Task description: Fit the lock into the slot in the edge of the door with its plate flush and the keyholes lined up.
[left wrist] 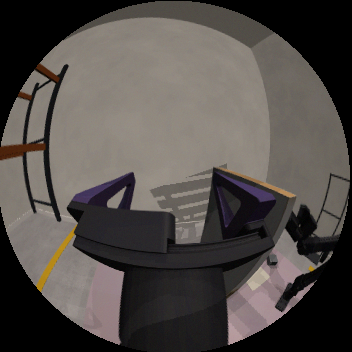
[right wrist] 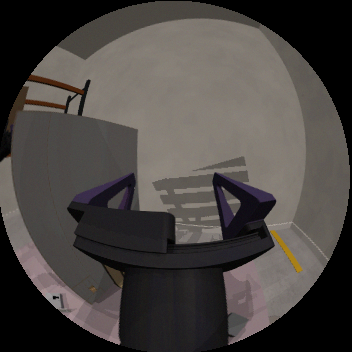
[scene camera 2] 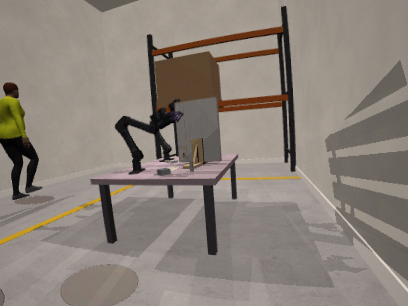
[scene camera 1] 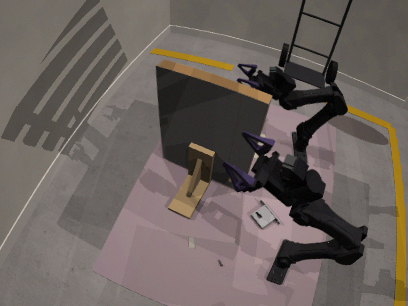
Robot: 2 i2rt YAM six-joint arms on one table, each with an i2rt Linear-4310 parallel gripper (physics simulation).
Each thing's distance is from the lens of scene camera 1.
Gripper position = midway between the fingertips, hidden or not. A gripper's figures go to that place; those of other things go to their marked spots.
my left gripper (scene camera 1: 233, 146): 0.66 m
dark door (scene camera 1: 196, 106): 0.94 m
